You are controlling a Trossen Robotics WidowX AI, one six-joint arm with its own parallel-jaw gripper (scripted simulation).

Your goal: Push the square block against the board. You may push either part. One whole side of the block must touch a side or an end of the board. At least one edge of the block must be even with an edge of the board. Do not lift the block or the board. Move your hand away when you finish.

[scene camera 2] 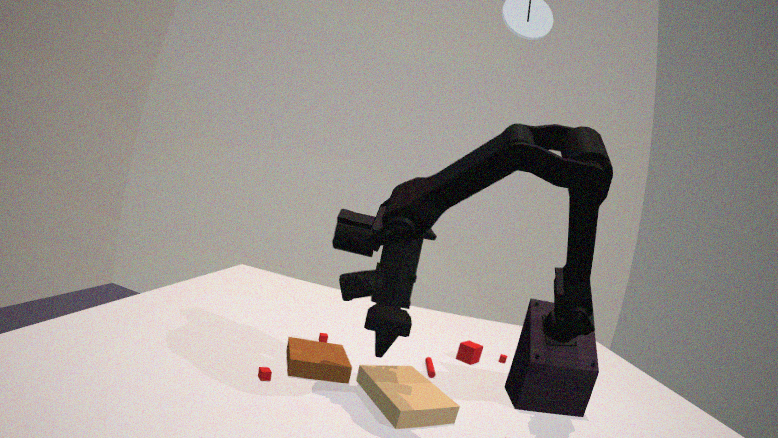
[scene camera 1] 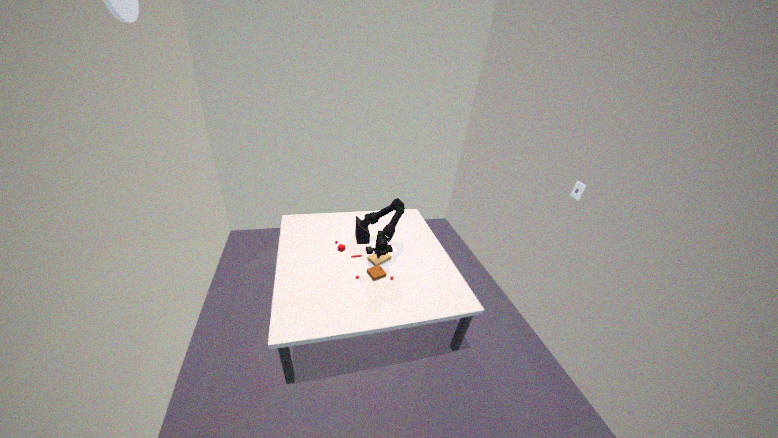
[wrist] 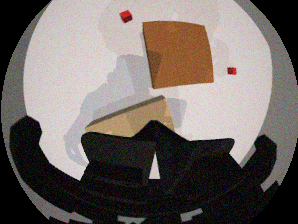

Labels:
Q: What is my gripper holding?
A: Nothing.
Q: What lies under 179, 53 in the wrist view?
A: An orange square block.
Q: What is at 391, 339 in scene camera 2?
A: My gripper.

